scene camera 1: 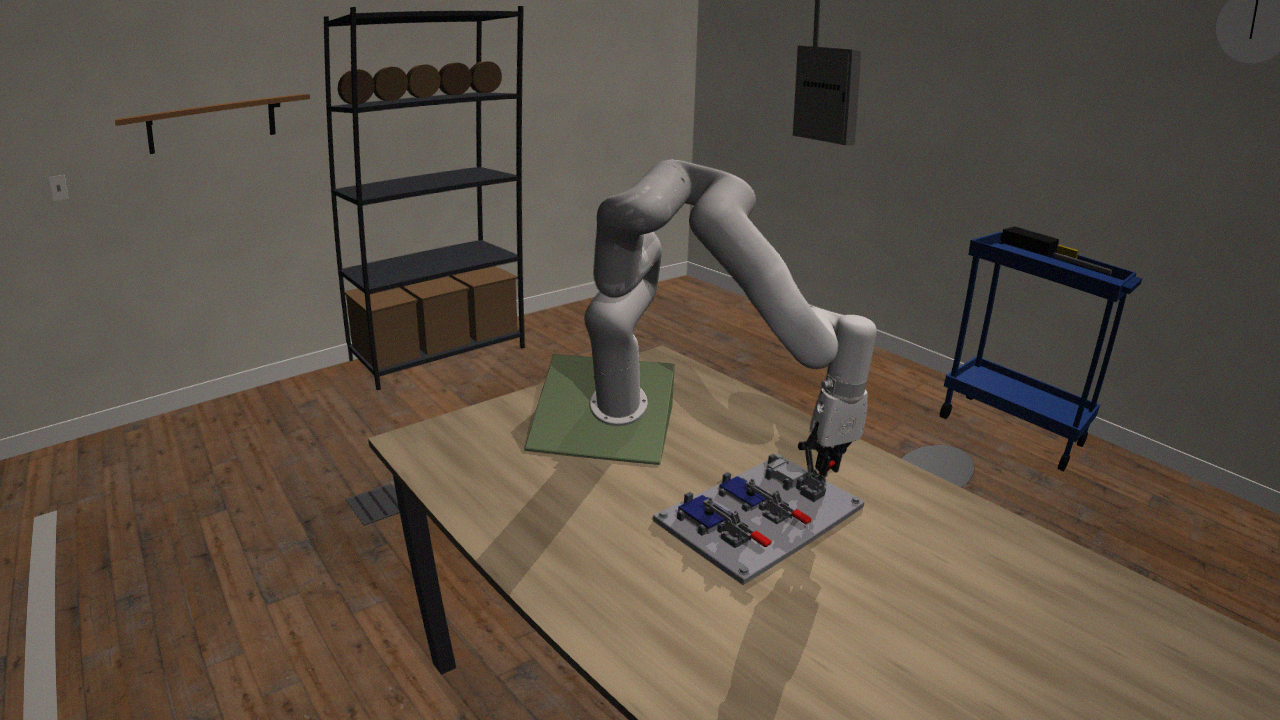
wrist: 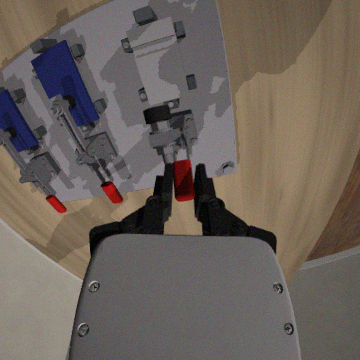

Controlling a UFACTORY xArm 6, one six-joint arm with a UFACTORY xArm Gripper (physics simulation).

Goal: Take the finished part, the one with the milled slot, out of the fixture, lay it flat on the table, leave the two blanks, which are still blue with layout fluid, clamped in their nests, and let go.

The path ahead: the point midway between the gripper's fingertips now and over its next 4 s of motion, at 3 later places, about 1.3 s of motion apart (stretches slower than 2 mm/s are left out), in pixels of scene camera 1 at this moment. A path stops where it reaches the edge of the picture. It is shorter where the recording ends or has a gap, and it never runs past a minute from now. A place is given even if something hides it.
My gripper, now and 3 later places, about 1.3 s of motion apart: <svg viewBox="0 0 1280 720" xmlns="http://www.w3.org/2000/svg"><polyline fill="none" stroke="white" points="826,470 832,443 776,471 783,451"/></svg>
